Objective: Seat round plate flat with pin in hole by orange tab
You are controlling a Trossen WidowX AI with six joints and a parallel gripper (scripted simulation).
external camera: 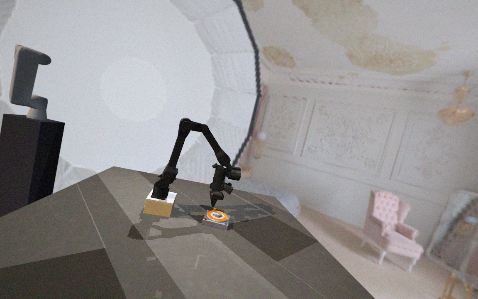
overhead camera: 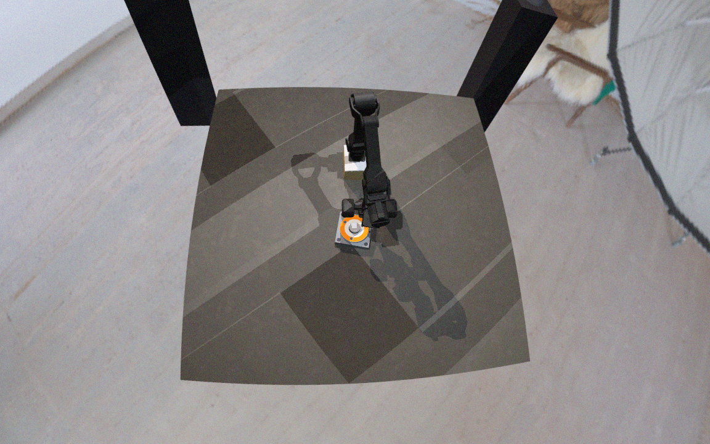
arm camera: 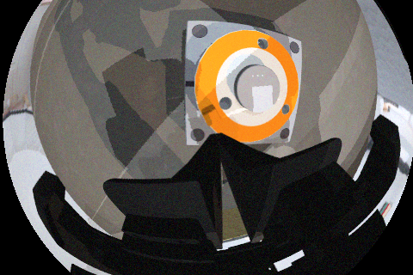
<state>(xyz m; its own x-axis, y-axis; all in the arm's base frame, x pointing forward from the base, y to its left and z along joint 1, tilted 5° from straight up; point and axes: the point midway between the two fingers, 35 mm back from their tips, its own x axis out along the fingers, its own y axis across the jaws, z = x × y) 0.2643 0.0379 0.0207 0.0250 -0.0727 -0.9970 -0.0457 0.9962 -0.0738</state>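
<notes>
The square grey base lies 30 mm ahead of my gripper tip, 40 mm to the right of it and 30 mm below it.
</notes>
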